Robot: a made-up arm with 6 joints. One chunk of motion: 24 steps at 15 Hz.
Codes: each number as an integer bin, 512 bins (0 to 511) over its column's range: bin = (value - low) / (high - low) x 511, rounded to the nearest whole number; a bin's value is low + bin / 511 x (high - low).
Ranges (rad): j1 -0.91..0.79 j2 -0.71..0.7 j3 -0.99..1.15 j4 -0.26..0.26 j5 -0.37..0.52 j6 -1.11..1
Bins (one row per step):
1: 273 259 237 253 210 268
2: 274 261 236 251 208 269
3: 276 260 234 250 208 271
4: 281 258 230 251 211 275
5: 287 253 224 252 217 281
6: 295 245 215 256 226 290
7: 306 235 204 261 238 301
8: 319 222 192 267 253 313
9: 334 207 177 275 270 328
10: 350 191 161 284 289 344
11: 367 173 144 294 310 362
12: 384 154 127 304 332 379
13: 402 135 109 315 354 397
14: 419 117 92 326 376 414
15: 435 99 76 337 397 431
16: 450 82 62 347 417 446
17: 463 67 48 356 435 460
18: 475 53 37 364 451 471
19: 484 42 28 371 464 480
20: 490 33 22 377 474 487
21: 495 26 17 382 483 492
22: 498 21 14 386 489 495
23: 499 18 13 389 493 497
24: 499 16 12 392 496 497
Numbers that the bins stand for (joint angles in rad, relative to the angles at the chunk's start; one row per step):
1: -0.0018 0.0047 0.0025 -0.0025 -0.0042 -0.0034
2: 0.0015 0.0102 -0.0017 -0.0046 -0.0077 0.0007
3: 0.0082 0.0074 -0.0100 -0.0056 -0.0077 0.0090
4: 0.0248 0.0019 -0.0268 -0.0046 -0.0025 0.0255
5: 0.0448 -0.0119 -0.0519 -0.0036 0.0079 0.0503
6: 0.0714 -0.0340 -0.0896 0.0005 0.0236 0.0875
7: 0.1080 -0.0616 -0.1357 0.0056 0.0445 0.1329
8: 0.1513 -0.0974 -0.1859 0.0117 0.0706 0.1824
9: 0.2012 -0.1388 -0.2487 0.0198 0.1003 0.2444
10: 0.2544 -0.1830 -0.3158 0.0290 0.1333 0.3104
11: 0.3109 -0.2326 -0.3869 0.0392 0.1699 0.3848
12: 0.3675 -0.2851 -0.4581 0.0494 0.2082 0.4550
13: 0.4274 -0.3375 -0.5335 0.0605 0.2466 0.5293
14: 0.4839 -0.3872 -0.6047 0.0717 0.2849 0.5995
15: 0.5372 -0.4368 -0.6717 0.0829 0.3214 0.6697
16: 0.5871 -0.4837 -0.7304 0.0931 0.3563 0.7316
17: 0.6303 -0.5251 -0.7890 0.1023 0.3876 0.7894
18: 0.6702 -0.5638 -0.8350 0.1104 0.4155 0.8348
19: 0.7002 -0.5941 -0.8727 0.1175 0.4381 0.8720
20: 0.7201 -0.6189 -0.8979 0.1236 0.4556 0.9009
21: 0.7368 -0.6383 -0.9188 0.1287 0.4712 0.9215
22: 0.7468 -0.6521 -0.9314 0.1328 0.4817 0.9339
23: 0.7501 -0.6603 -0.9356 0.1359 0.4886 0.9422
24: 0.7501 -0.6659 -0.9397 0.1389 0.4939 0.9422

